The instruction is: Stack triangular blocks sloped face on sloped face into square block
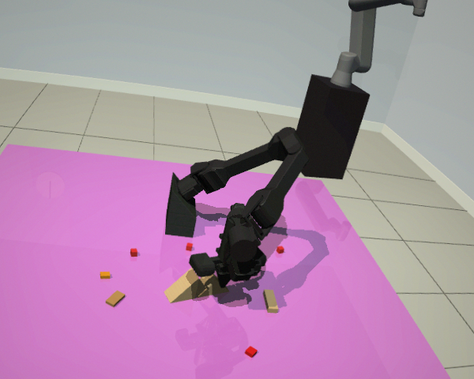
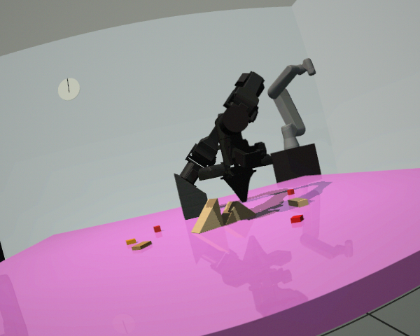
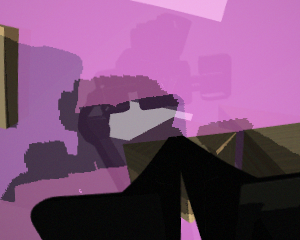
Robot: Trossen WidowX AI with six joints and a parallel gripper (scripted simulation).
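My gripper tip is 13 cm to the right of the tan flat bar, 4 cm above it and 2 cm short of it. Round my gripper tip: orange piece (28 cm to the right, 9 cm behind, 4 cm below).
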